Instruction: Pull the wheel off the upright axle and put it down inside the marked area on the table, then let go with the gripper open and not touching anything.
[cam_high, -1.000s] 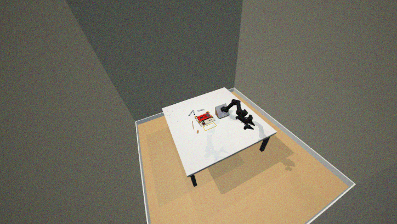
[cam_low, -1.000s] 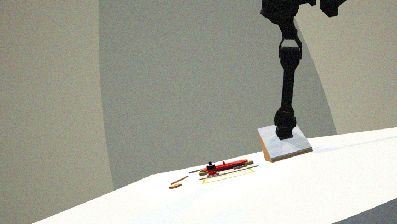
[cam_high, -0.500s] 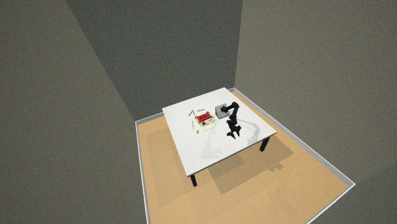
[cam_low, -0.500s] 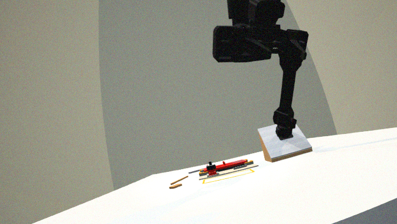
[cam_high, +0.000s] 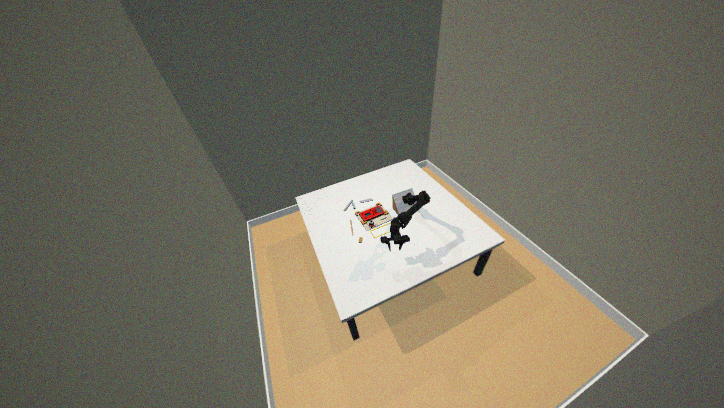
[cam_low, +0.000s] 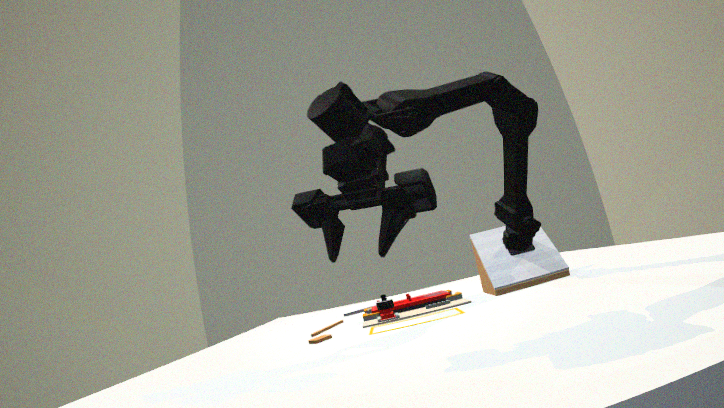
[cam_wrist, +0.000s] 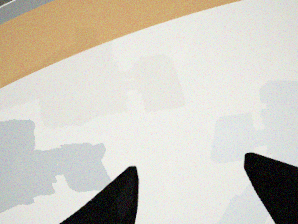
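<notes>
Right now the wheel is 400 mm to the right of my gripper tip, 100 mm below it and 10 mm ahead of it. From my gripper tip the other things lie so: upright black axle 400 mm to the right, 100 mm below, 10 mm ahead.
</notes>
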